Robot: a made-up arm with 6 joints.
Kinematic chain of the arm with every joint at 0, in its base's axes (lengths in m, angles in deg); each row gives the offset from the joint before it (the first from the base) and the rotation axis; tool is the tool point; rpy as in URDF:
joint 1: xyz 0 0 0.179 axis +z
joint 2: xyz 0 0 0 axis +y
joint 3: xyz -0.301 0 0.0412 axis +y
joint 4: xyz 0.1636 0 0.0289 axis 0.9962 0 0.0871
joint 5: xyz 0 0 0 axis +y
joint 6: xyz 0.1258 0 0.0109 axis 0.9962 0 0.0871
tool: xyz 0 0 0 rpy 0 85 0
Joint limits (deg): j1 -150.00..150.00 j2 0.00..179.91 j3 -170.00..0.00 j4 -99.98..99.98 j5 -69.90..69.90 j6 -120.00..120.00
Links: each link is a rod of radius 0.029 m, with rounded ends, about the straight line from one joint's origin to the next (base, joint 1, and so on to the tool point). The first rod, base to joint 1, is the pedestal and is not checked.
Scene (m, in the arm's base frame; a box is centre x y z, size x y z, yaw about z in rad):
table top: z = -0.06
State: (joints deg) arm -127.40 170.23 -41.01 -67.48 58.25 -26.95
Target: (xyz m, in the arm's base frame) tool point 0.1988 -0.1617 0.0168
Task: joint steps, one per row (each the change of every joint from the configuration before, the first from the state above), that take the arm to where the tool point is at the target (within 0.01 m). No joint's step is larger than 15 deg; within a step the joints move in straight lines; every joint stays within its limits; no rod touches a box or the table.
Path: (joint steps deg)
1: 13.83 -3.06 -1.29 0.97 -5.44 0.00
2: 13.83 -3.07 -1.29 0.96 -5.44 0.00
3: 13.83 -3.06 -1.29 0.97 -5.44 0.00
4: 13.83 -3.06 -1.29 0.97 -5.44 0.00
5: 13.83 -3.07 -1.29 0.96 -5.44 0.00
6: 13.83 -3.06 -1.29 0.97 -5.45 0.00
7: 13.83 -3.06 -1.29 0.96 -5.44 0.00

